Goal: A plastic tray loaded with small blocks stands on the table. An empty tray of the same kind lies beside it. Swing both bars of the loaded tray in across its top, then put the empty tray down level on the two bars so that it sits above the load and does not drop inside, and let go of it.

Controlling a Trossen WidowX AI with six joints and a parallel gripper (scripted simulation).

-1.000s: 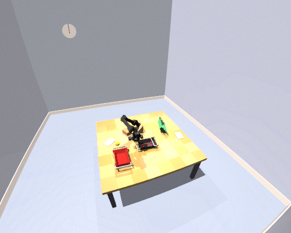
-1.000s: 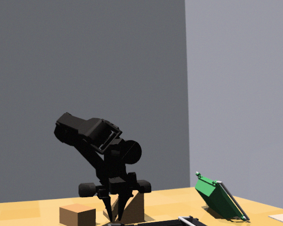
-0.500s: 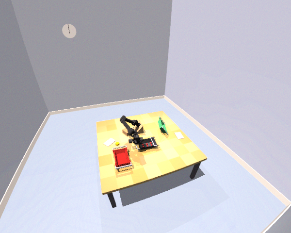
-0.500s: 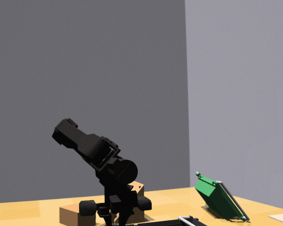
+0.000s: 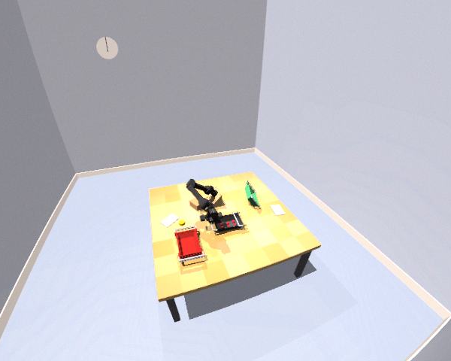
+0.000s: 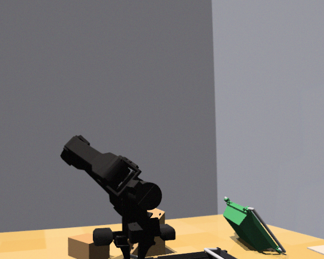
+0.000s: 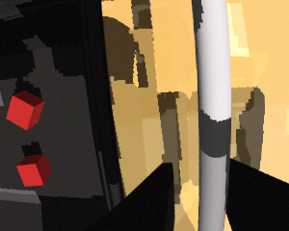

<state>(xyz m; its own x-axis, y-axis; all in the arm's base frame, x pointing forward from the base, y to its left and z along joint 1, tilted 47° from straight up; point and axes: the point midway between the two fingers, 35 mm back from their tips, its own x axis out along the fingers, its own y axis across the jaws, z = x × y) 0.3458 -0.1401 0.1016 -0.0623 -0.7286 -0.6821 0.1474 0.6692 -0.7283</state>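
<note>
My gripper tip is now 210 mm past the green tray, 540 mm to the right of it and 20 mm below it. Round my gripper tip: brown block: 340 mm behind, 30 mm to the right, 20 mm below; small yellow disc: 160 mm behind, 220 mm to the right, 50 mm below.
</note>
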